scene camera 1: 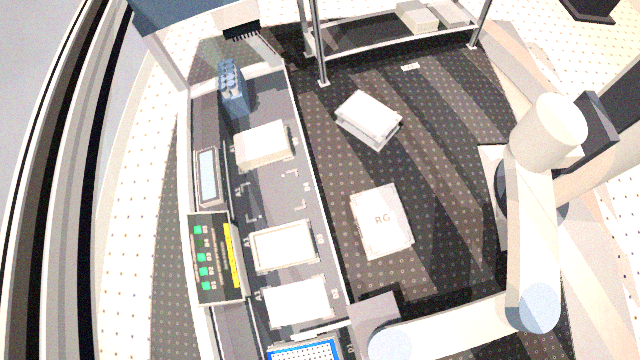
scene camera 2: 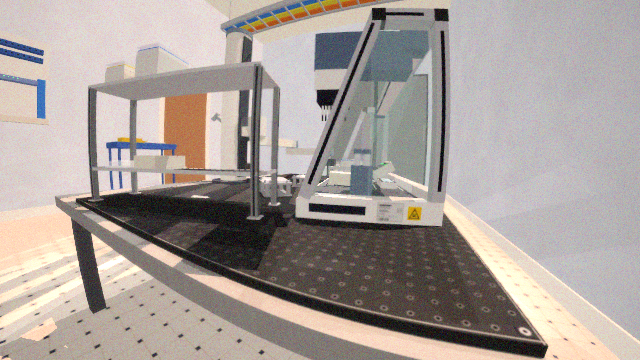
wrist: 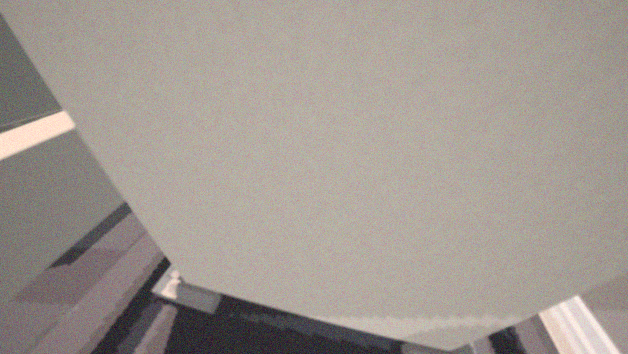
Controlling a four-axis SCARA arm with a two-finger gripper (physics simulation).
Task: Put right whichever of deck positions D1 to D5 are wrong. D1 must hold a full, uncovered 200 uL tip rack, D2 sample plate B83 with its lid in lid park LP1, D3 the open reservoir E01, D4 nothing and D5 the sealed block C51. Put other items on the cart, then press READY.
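Note:
In scene camera 1, a blue-edged, dotted tip rack shows partly at D1, with no cover visible. A white plate is at D2, the open white-framed reservoir at D3, and a cream block at D5. D4 shows its corner marks and no item. The control panel has four green lights; the D4 light is dark. The arm's end reaches beside D1 and D2 near the bottom edge; the fingers cannot be made out. In the wrist view a large plain beige surface fills most of the picture; what it belongs to is unclear.
A white lid-like piece on a stand and a plate marked RG are beside the deck. The shelf unit bears pale boxes. A blue tube block stands at the deck's far end.

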